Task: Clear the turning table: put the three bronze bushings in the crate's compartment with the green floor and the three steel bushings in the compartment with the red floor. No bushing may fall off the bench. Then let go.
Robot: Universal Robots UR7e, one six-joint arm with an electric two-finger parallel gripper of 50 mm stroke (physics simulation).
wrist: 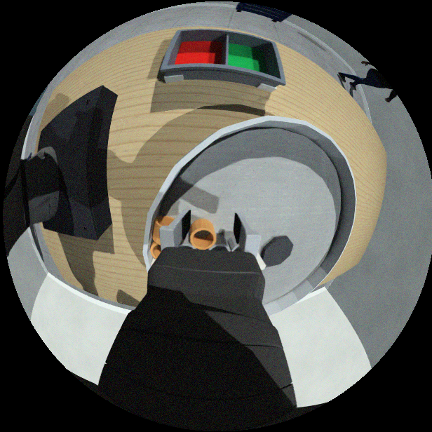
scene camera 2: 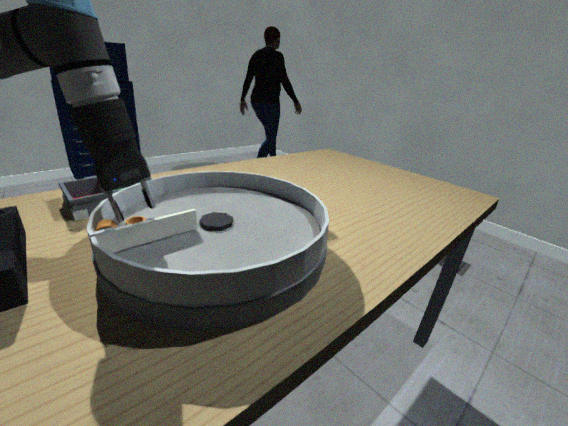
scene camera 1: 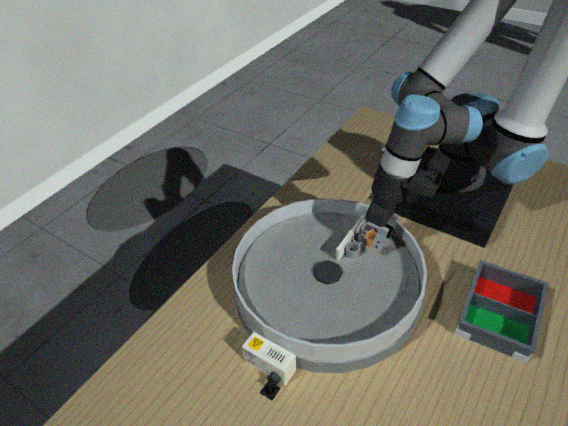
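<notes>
My gripper is open and low over the turning table. An upright bronze bushing stands between the spread fingers, ungripped, closer to the left finger in the wrist view. Two more bronze bushings are at the rim, outside that finger. Steel bushings stand beside the pale guide wall; my gripper partly hides the steel ones. The crate shows a red floor and a green floor, with no bushing seen on either.
The raised rim surrounds the turning table. A dark hub disc is at its centre. A white sensor box stands outside the rim. A person is beyond the bench.
</notes>
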